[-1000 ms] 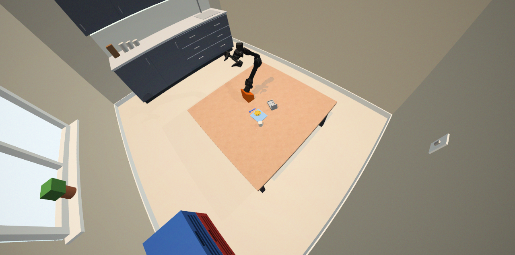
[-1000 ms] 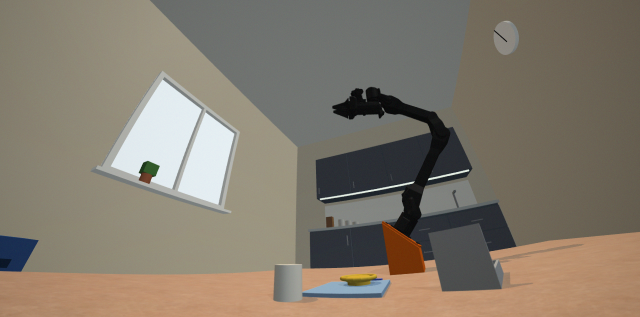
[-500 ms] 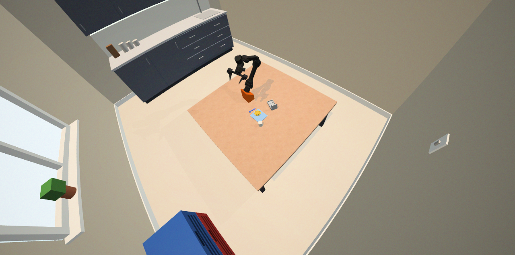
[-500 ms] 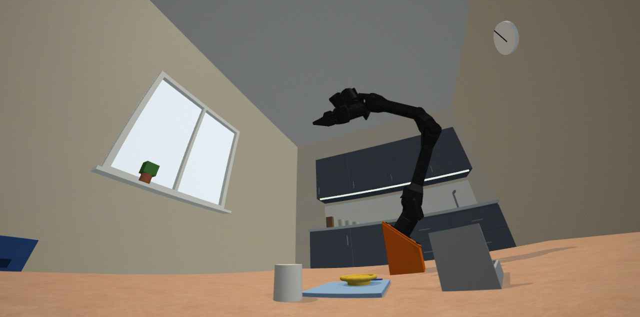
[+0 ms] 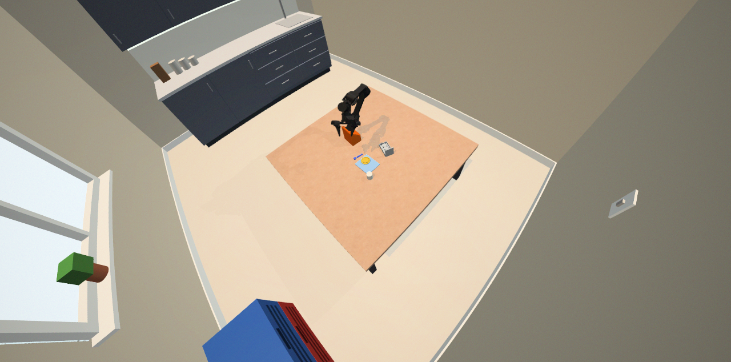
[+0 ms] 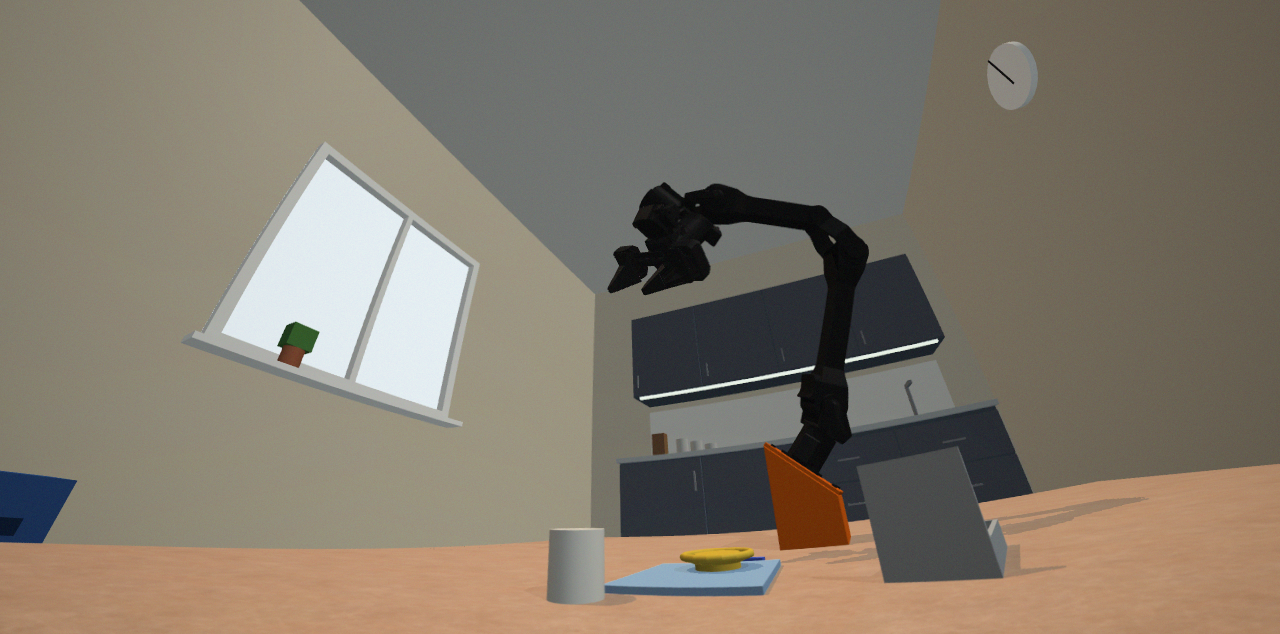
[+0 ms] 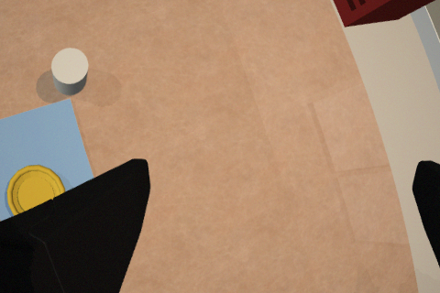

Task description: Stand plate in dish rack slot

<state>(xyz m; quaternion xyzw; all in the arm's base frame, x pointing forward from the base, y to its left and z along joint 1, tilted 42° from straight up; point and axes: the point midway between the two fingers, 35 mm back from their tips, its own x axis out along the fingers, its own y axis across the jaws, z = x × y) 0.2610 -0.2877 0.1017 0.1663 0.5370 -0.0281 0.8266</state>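
The yellow plate is 1 cm ahead of my gripper tip, 11 cm to the left of it and 35 cm below it. Round my gripper tip: grey cup: 15 cm ahead, 4 cm to the left, 34 cm below; then light blue mat: 4 cm ahead, 10 cm to the left, 36 cm below; then blue pen: 7 cm behind, 8 cm to the left, 36 cm below.
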